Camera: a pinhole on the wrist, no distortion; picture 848 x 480 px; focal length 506.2 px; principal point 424.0 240.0 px. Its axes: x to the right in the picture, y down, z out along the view. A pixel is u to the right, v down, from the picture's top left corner.
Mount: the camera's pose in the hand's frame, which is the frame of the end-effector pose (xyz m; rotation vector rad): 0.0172 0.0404 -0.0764 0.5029 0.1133 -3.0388
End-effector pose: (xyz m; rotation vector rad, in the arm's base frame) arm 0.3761 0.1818 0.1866 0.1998 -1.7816 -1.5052
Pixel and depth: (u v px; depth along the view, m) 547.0 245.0 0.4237
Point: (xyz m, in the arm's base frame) 0.3365 0.5268 0.0876
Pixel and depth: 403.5 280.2 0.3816
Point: 0.2455 0.4468 0.1301
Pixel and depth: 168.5 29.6 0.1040
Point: 0.3559 0.2184 0.2696
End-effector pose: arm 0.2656 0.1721 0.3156 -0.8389 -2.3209 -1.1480
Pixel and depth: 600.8 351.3 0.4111
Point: 0.3572 0.2598 -0.0288
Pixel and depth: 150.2 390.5 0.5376
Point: 0.0176 0.5635 0.0150
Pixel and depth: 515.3 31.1 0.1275
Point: 0.3523 0.2271 0.3093
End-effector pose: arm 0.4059 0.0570 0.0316 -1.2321 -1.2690 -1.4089
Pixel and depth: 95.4 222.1 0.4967
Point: 0.4742 0.5506 0.1960
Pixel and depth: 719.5 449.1 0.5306
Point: 0.2777 0.3851 -0.4292
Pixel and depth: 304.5 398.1 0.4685
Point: 0.3209 0.4630 -0.0074
